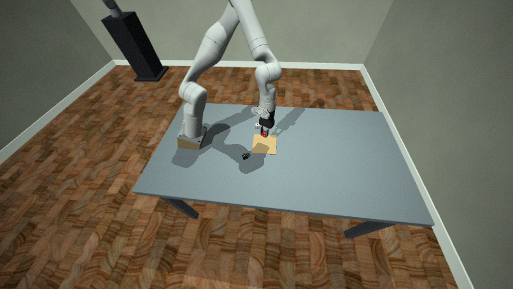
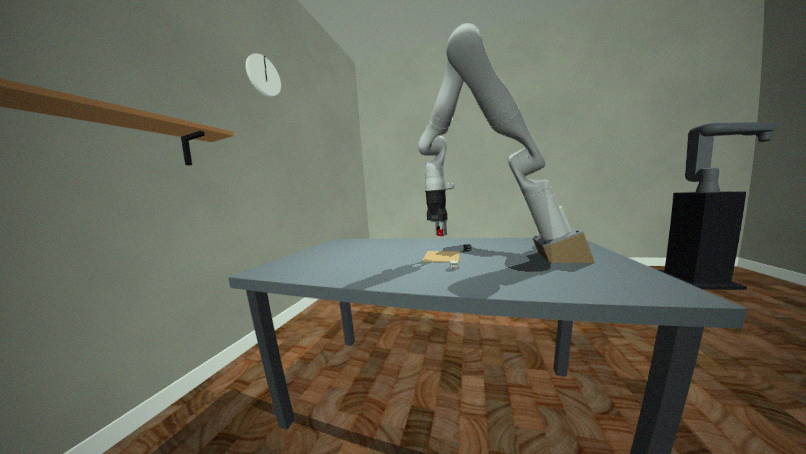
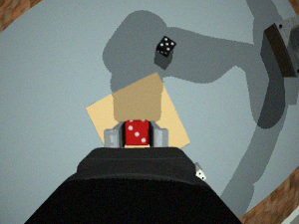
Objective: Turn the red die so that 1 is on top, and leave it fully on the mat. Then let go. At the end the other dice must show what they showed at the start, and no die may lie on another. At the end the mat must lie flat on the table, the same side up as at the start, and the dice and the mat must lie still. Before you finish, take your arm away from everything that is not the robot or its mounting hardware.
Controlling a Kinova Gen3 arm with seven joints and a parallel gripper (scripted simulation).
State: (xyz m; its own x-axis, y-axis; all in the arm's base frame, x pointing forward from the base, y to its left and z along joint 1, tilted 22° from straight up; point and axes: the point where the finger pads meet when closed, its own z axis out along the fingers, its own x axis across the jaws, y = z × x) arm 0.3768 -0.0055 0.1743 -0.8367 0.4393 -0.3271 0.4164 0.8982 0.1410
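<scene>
Now: hand 10 mm to the right of the tan mat and 110 mm above it. From my hand the other things lie so: black die: 100 mm behind, 100 mm to the right, 100 mm below; then red die: 10 mm below; then white die: 50 mm behind, 140 mm to the left, 100 mm below.
</scene>
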